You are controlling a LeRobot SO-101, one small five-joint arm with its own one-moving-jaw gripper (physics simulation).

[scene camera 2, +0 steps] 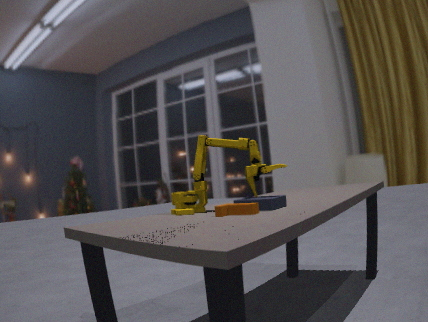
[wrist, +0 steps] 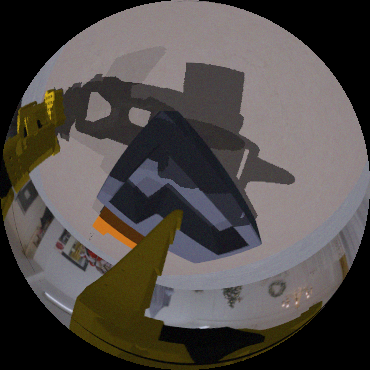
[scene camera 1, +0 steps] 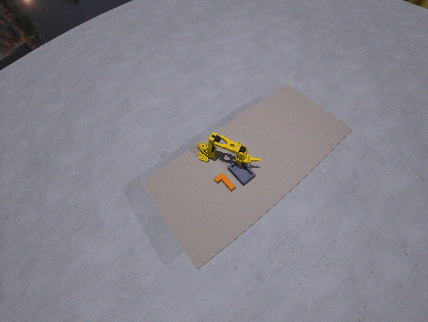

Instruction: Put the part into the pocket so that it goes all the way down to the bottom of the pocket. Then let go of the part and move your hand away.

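Where they show: hand, tool point: (scene camera 2: 256, 195) (wrist: 181, 217) (scene camera 1: 241, 165); arm's base, link origin: (scene camera 2: 193, 213) (wrist: 56, 127) (scene camera 1: 209, 156).
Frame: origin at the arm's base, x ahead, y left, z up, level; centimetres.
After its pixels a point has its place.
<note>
The orange L-shaped part (scene camera 1: 228, 183) @[x 22.3, y -2.7, z 3.0 cm] (scene camera 2: 237, 209) @[x 20.9, y -3.9, z 1.6 cm] (wrist: 116, 237) @[x 19.0, y -3.4, z 3.0 cm] lies flat on the table beside the dark blue-grey block with the pocket (scene camera 1: 249, 180) @[x 28.0, y 7.8, z 1.4 cm] (scene camera 2: 273, 203) @[x 28.0, y 4.3, z 2.0 cm] (wrist: 195, 254) @[x 25.3, y 5.7, z 3.6 cm]. They stand close together but apart in scene camera 1. The pocket opens upward, and no part lies in it. My gripper (scene camera 1: 251, 163) (scene camera 2: 270, 181) is fully open and empty. Its fixed jaw points down over the block's arm-side end, and the moving jaw is swung out to the side. In the wrist view, one notched jaw (wrist: 132, 275) shows, partly hiding the block and the orange part.
The tan table top (scene camera 1: 200, 225) @[x 30.4, y -28.5, z 0.0 cm] (scene camera 2: 165, 235) @[x 24.7, y -35.3, z 0.0 cm] carries the arm's base (scene camera 1: 203, 152) @[x -1.8, y -2.0, z 5.3 cm] (scene camera 2: 187, 202) @[x -1.0, y -1.2, z 3.7 cm] (wrist: 40, 132), which stands beyond the part and the block in scene camera 1. The arm's shadow falls across the block and the table beside it.
</note>
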